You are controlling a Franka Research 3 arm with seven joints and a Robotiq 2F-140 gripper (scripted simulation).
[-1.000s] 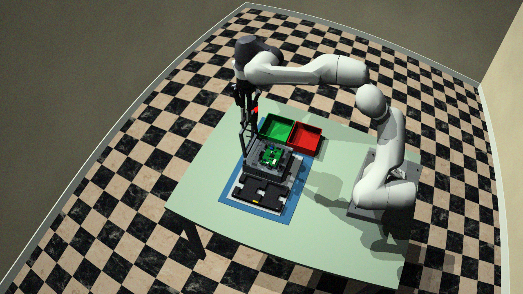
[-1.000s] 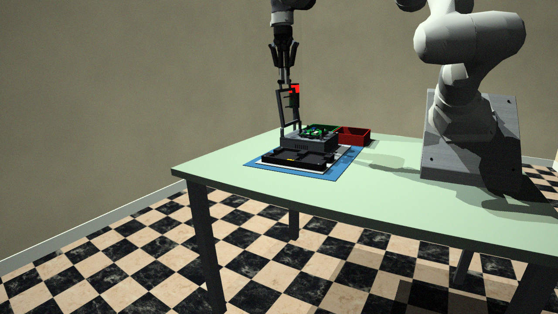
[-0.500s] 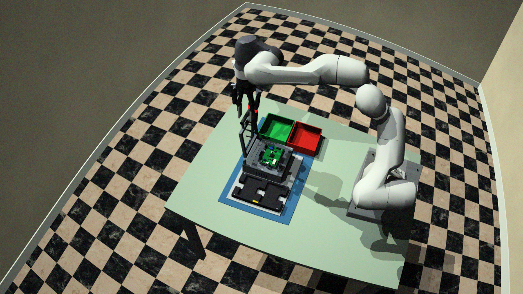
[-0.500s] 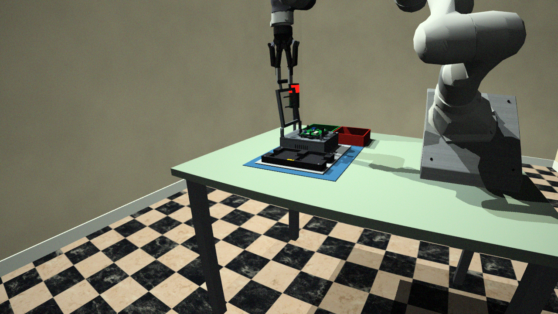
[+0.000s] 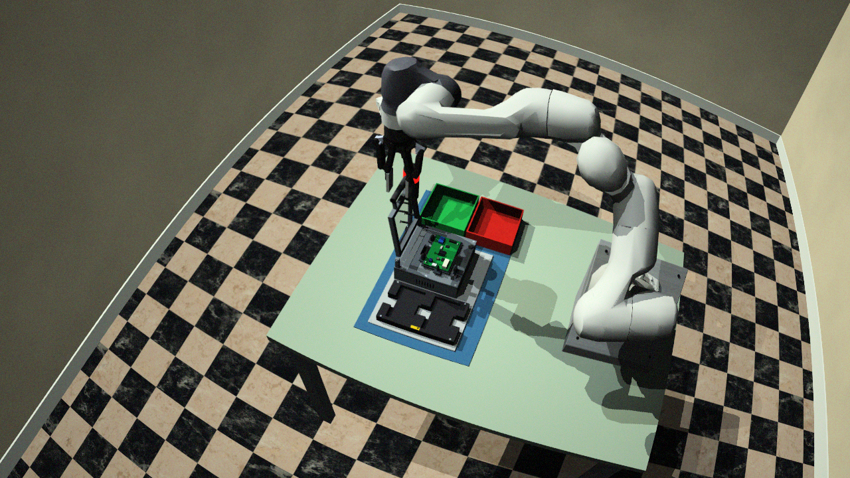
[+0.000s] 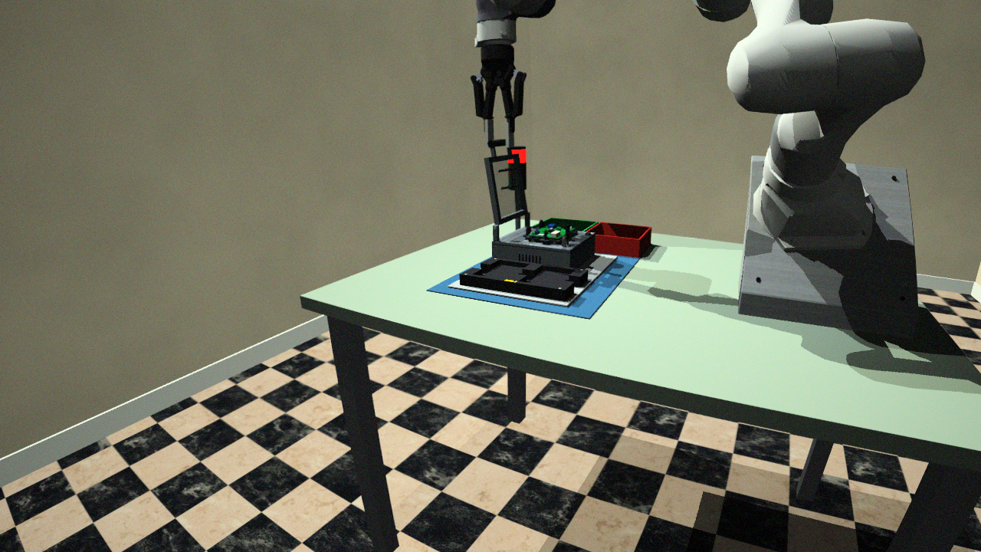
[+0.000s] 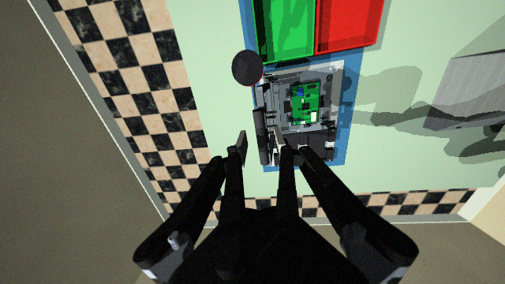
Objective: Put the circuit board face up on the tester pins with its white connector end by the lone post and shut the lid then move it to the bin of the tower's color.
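My hand is 22 cm above the green circuit board and 13 cm past it. From my hand the other things lie so: tester plate: 22 cm below, 12 cm behind, 1 cm to the left; tester lid: 11 cm below, 2 cm behind; green bin: 28 cm below, 20 cm to the right, 8 cm behind.
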